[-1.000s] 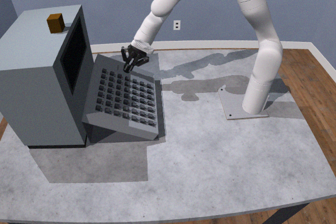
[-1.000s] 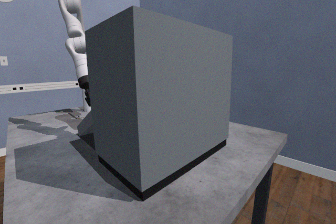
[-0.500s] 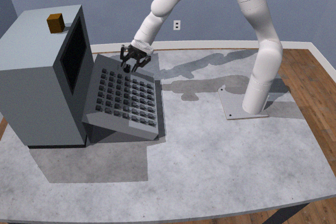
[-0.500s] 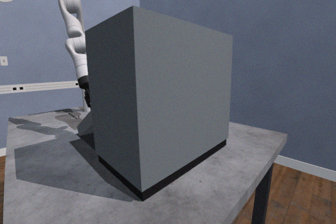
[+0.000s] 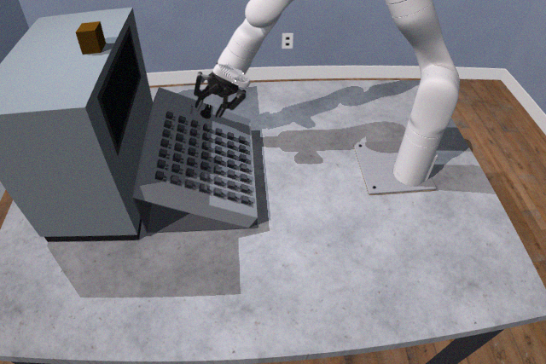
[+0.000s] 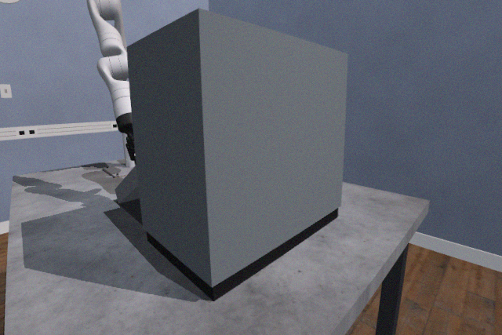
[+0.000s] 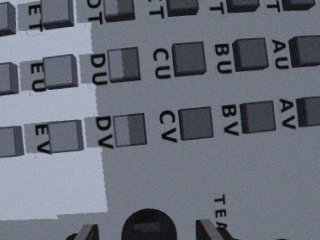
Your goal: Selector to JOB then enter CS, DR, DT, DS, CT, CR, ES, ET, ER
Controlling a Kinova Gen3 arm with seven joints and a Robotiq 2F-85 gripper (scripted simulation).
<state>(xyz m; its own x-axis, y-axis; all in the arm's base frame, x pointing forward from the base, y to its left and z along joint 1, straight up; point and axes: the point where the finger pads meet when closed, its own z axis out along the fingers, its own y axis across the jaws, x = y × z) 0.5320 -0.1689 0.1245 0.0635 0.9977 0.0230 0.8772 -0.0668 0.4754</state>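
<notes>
Right now the black selector knob is 10 mm below my hand and 10 mm ahead of it. Round my hand: key (130 mm to the left, 30 mm below, 20 mm behind); sloped keypad (110 mm to the left, 60 mm below, 30 mm ahead).
</notes>
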